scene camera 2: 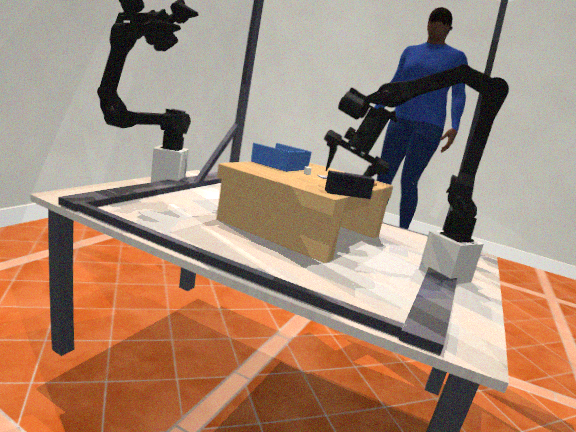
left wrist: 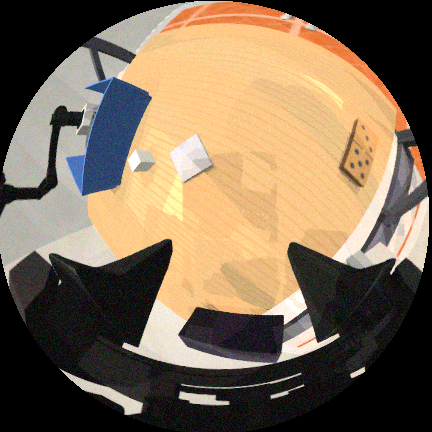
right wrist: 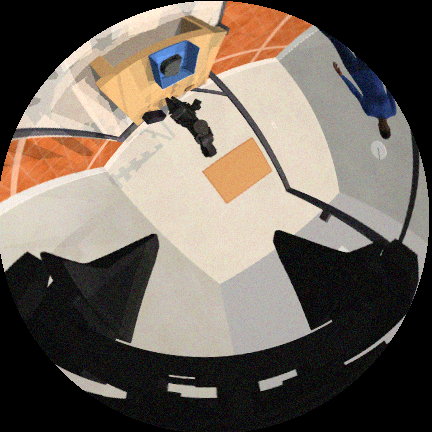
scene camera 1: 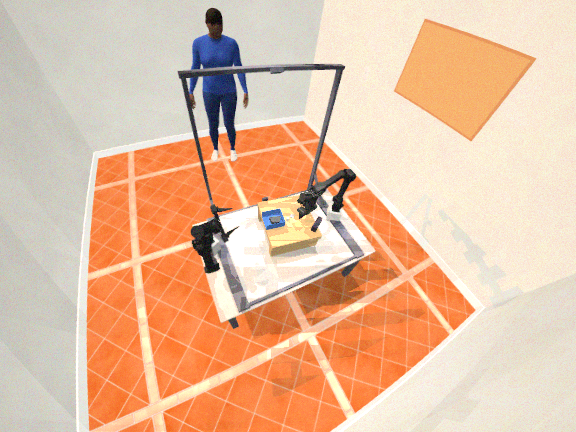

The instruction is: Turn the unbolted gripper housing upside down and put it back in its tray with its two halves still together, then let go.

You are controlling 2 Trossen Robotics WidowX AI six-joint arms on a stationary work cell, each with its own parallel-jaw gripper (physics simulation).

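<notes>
The gripper housing, a dark rounded piece, lies inside the blue tray. Its two halves cannot be told apart, nor which side is up; the tray wall hides it in scene camera 2 and the left wrist view. My left gripper is open and empty, to the right of the tray in scene camera 2, above the wooden platform's right end. My right gripper is open and empty, raised at the far left in scene camera 2, well away from the tray.
The wooden platform carries the tray, a white cube, a white flat square and a dotted orange-brown tile. A black block is at the platform's edge near my left gripper.
</notes>
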